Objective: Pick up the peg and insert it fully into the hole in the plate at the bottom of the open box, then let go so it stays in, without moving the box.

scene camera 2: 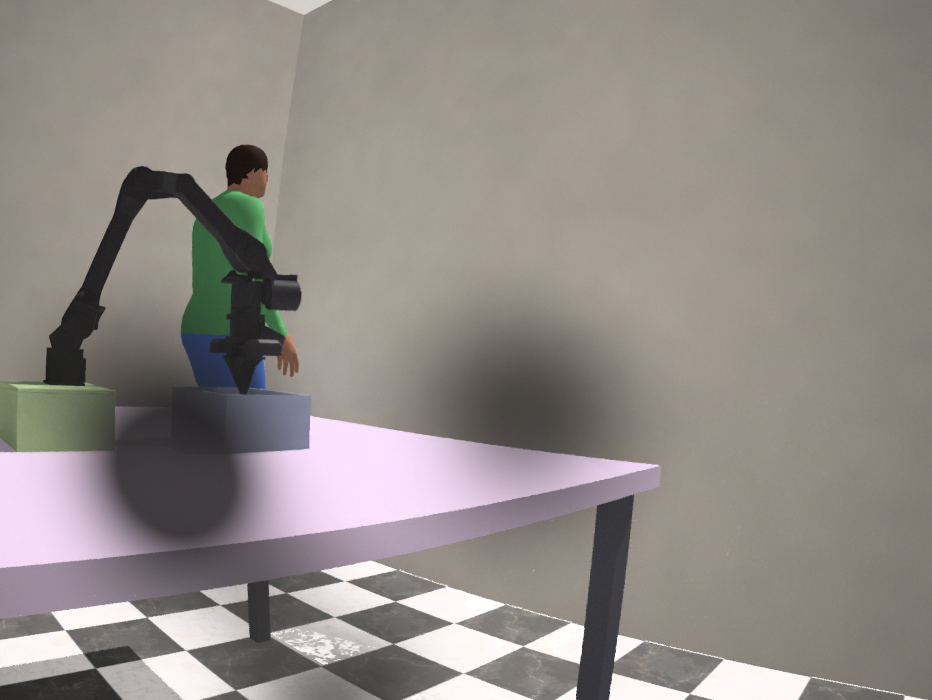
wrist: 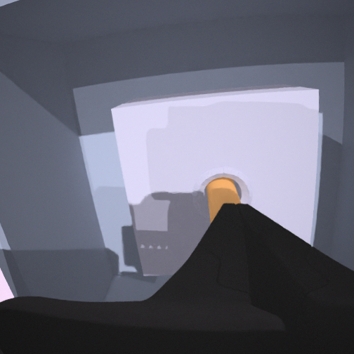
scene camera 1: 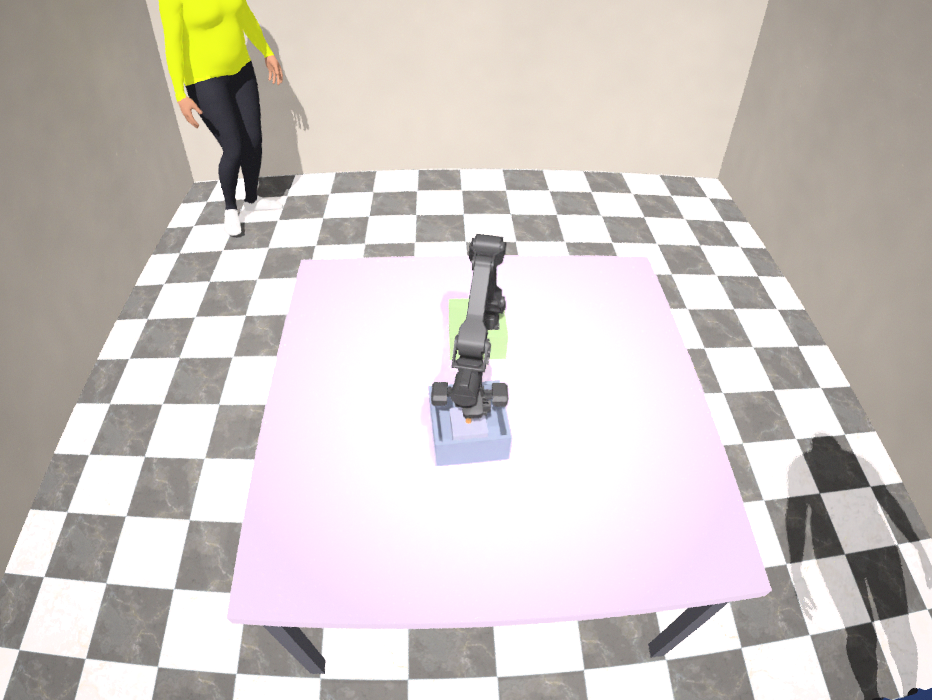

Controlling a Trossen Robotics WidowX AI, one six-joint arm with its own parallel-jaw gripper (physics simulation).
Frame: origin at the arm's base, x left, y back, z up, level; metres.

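Seen in the pictures: gripper, fingertip midpoint: (scene camera 2: 243, 394); arm's base, origin of the base link: (scene camera 2: 63, 384) (scene camera 1: 488, 322).
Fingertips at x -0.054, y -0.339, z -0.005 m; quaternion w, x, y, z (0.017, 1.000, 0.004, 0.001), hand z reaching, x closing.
Observation:
Offsets run from my fingertips to a thing's middle. Level surfaces: height alone.
The orange peg @[dx +0.000, dy +0.008, dz -0.044 m] (scene camera 1: 468, 420) (wrist: 222, 196) stands in the hole of the pale plate @[dx +0.000, dy +0.008, dz -0.057 m] (scene camera 1: 458, 431) (wrist: 200, 145) at the bottom of the blue-grey open box @[dx +0.000, dy +0.008, dz -0.043 m] (scene camera 1: 473, 452) (scene camera 2: 269, 421) (wrist: 35, 165). In the wrist view its lower part shows inside the hole's ring, and its top is hidden behind the fingers. How deep it sits cannot be told. My gripper (scene camera 2: 243, 391) (wrist: 233, 215) points down at the level of the box's rim. Its fingertips touch each other, with nothing between them, and lie over the peg in the wrist view.
The arm's base stands on a green block (scene camera 1: 500, 346) (scene camera 2: 67, 418) behind the box on the pink table @[dz -0.092 m] (scene camera 1: 361, 527) (scene camera 2: 421, 482). The box walls surround the plate. A person in green (scene camera 2: 226, 263) stands beyond the table, and one in yellow (scene camera 1: 214, 45) stands near the back wall.

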